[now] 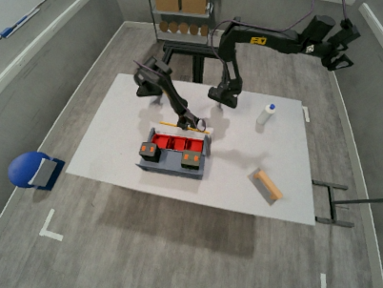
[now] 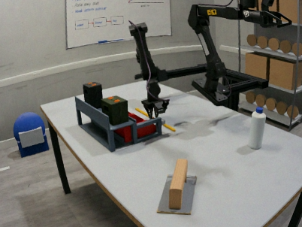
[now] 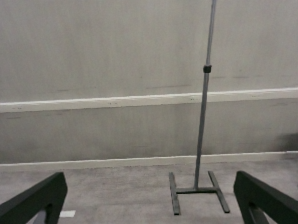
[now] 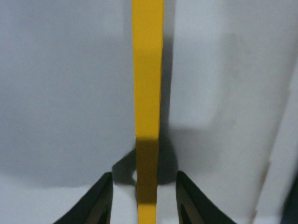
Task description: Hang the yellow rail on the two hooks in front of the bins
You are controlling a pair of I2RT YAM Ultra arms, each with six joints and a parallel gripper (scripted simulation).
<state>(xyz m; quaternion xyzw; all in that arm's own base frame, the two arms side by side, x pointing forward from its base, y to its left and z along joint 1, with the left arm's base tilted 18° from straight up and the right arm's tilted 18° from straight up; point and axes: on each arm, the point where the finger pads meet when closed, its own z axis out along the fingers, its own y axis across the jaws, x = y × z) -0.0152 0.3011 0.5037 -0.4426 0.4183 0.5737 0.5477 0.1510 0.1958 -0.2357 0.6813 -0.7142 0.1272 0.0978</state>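
Observation:
The yellow rail lies 1 cm below my right hand. Also, from my right hand: green box (28 cm ahead, 9 cm to the left, 14 cm above); blue-grey shelf (21 cm ahead, 2 cm to the right, 6 cm above); white bottle (13 cm behind, 57 cm to the left, 7 cm above).

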